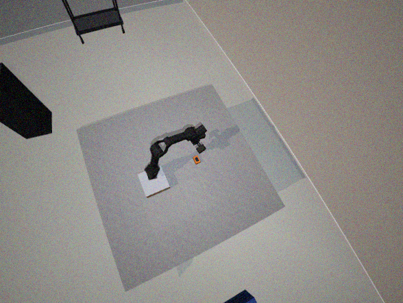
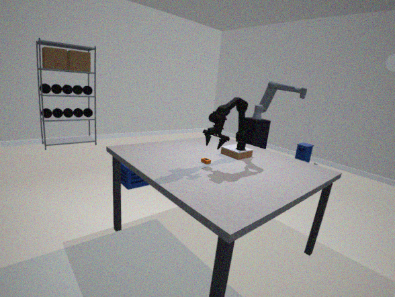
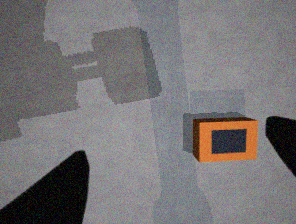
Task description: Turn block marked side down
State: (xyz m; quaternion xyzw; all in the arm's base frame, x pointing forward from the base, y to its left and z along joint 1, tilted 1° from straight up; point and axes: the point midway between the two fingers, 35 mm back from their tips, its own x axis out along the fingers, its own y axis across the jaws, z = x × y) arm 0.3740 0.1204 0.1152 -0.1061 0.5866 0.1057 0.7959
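My gripper tip is 2 cm past the block, 8 cm to the left of it and 11 cm above it.
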